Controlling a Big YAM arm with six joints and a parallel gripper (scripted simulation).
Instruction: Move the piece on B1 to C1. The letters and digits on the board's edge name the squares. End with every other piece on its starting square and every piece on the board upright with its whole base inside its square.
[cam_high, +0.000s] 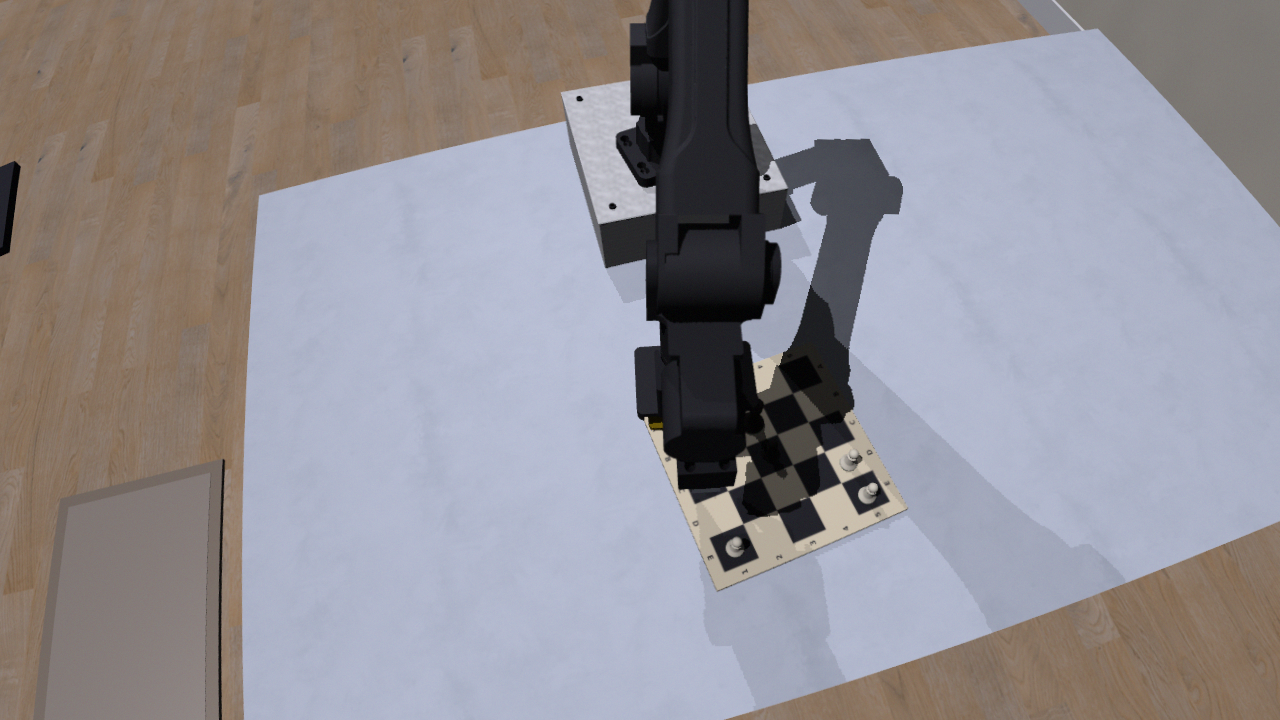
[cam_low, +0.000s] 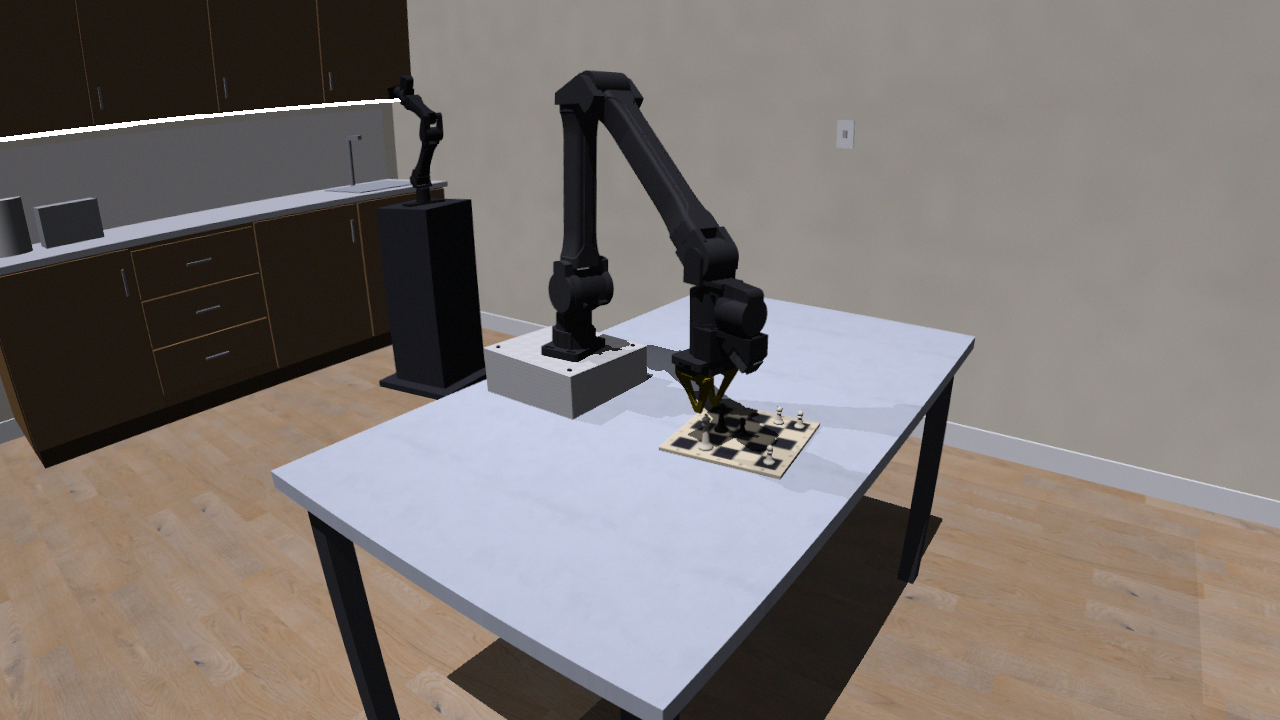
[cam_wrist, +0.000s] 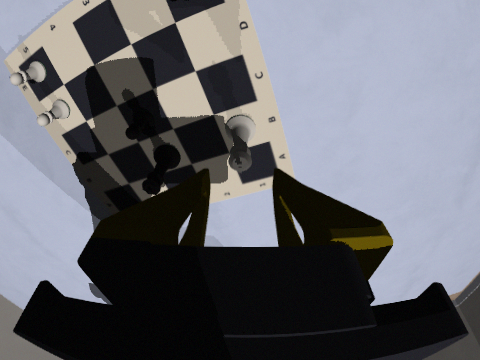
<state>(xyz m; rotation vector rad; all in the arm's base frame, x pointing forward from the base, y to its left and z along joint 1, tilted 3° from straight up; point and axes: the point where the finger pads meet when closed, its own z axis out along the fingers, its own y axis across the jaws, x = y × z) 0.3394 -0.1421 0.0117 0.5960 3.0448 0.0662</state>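
Now: hand 5 cm above the tall white piece. The rest, counted from my hand: black piece (8 cm to the left, 6 cm below); chessboard (4 cm ahead, 7 cm to the left, 8 cm below).
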